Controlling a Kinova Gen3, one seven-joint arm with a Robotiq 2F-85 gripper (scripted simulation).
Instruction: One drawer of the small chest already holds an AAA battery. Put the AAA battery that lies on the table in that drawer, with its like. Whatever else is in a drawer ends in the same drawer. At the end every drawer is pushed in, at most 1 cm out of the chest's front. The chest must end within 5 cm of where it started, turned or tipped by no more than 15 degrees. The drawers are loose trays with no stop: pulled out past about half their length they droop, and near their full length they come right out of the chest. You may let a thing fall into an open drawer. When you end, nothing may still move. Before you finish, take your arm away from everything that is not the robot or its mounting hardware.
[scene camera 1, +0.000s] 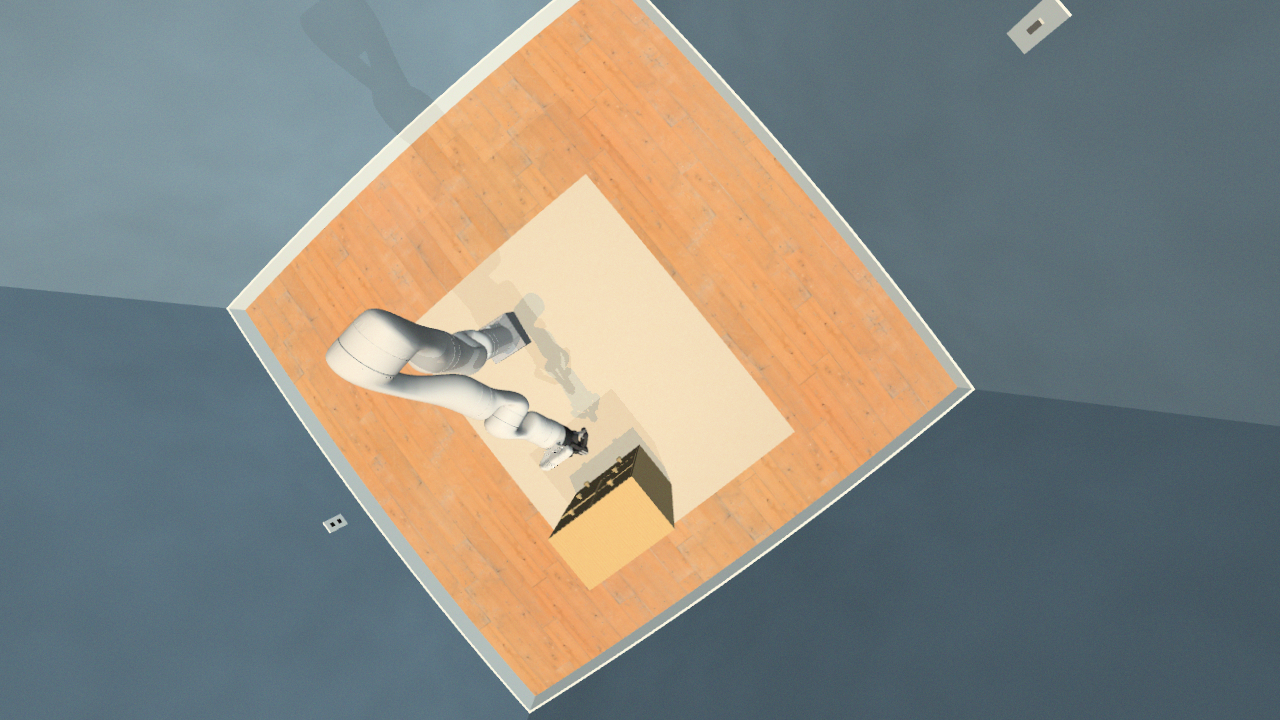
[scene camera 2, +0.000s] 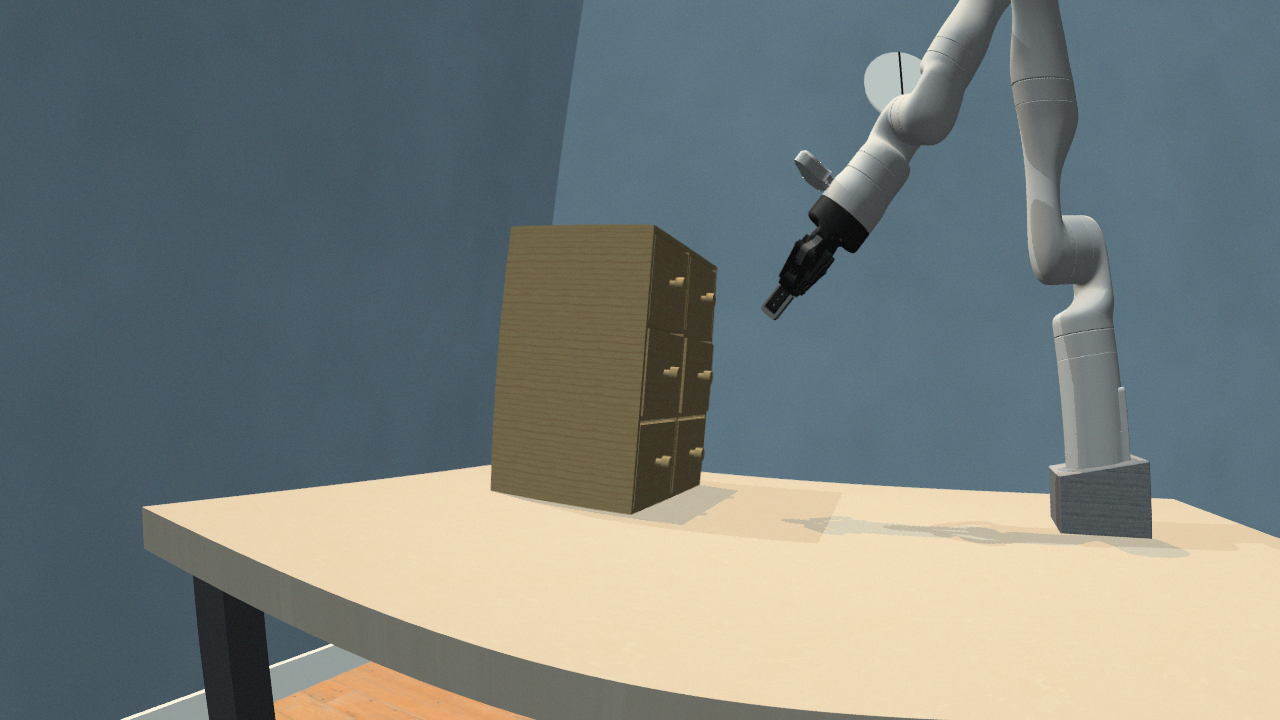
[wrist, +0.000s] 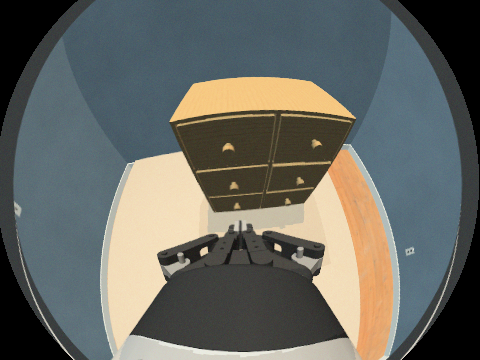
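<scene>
A wooden chest (scene camera 2: 575, 315) is visible, likewise the chest (scene camera 1: 638, 513) and the chest (wrist: 248, 95). I also see my gripper (scene camera 2: 767, 315) and my gripper (wrist: 241, 227).
</scene>
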